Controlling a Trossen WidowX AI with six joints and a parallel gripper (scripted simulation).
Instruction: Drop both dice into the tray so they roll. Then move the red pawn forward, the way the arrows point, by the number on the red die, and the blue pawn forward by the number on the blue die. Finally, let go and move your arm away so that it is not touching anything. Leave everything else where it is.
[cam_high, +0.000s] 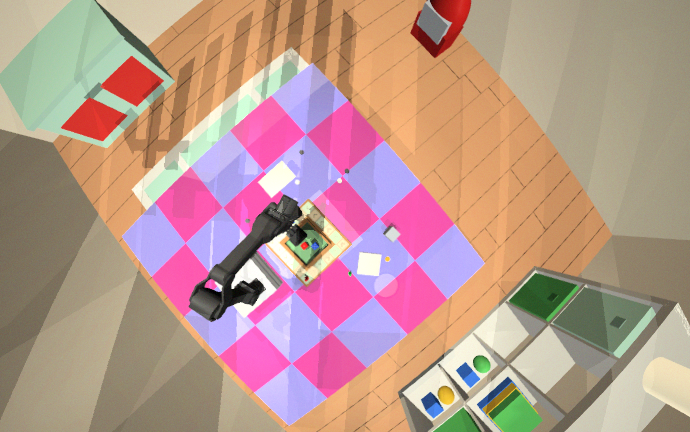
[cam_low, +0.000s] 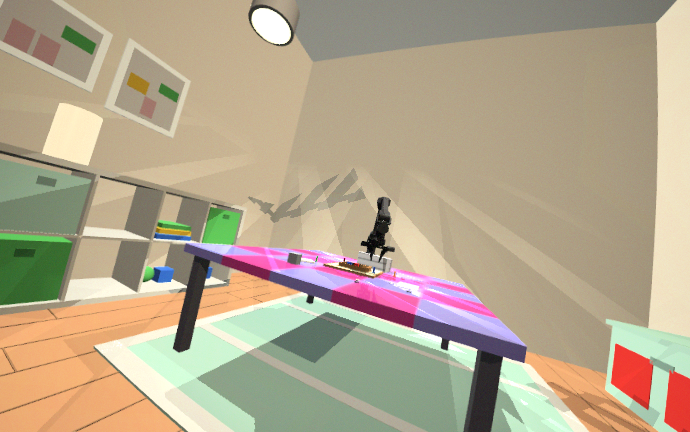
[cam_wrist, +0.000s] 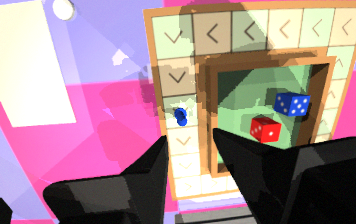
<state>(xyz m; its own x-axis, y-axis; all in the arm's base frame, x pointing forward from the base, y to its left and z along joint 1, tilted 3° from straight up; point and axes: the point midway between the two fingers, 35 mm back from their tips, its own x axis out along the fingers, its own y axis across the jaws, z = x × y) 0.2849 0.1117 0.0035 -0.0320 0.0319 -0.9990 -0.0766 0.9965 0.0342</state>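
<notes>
Right now the blue pawn is 50 mm below my gripper tip. From my gripper tip the other things lie so: red pawn: 120 mm behind, 230 mm to the right, 50 mm below; cream card: 70 mm ahead, 200 mm to the left, 70 mm below; green peg: 40 mm ahead, 340 mm to the right, 60 mm below.
</notes>
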